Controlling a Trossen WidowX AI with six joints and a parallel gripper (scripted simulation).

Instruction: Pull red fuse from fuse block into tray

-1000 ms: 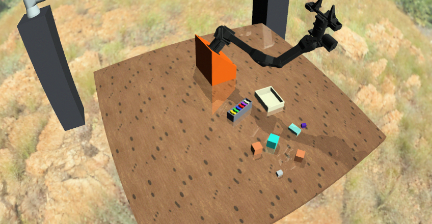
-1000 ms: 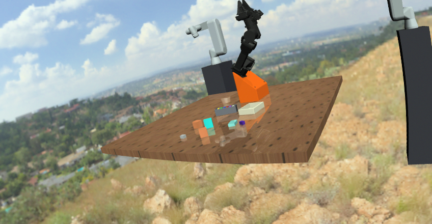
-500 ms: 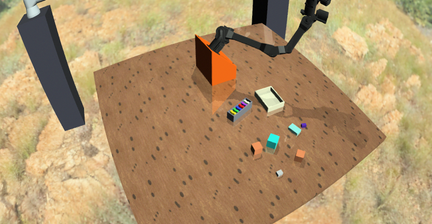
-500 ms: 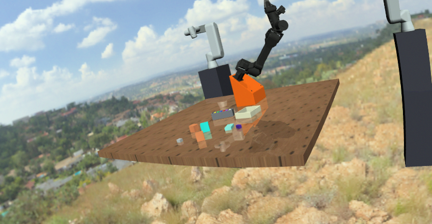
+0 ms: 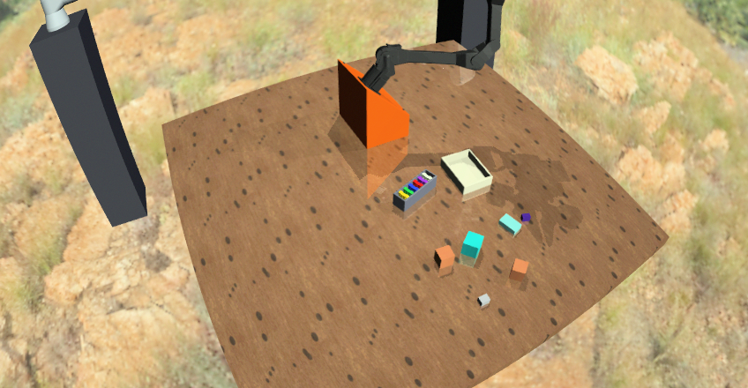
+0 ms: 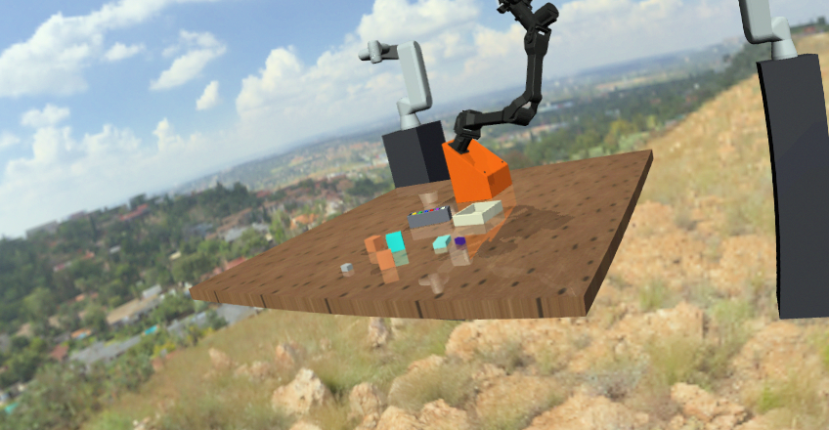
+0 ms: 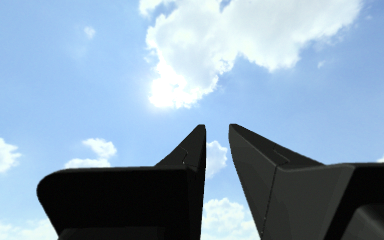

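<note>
Now: gripper tip 220 mm short of the red fuse, 320 mm to the left of it and 690 mm above it. Also, from my gripper tip: blue fuse: 230 mm ahead, 340 mm to the right, 690 mm below; purple fuse: 220 mm ahead, 300 mm to the right, 690 mm below; cream tray: 220 mm ahead, 150 mm to the right, 710 mm below.
</note>
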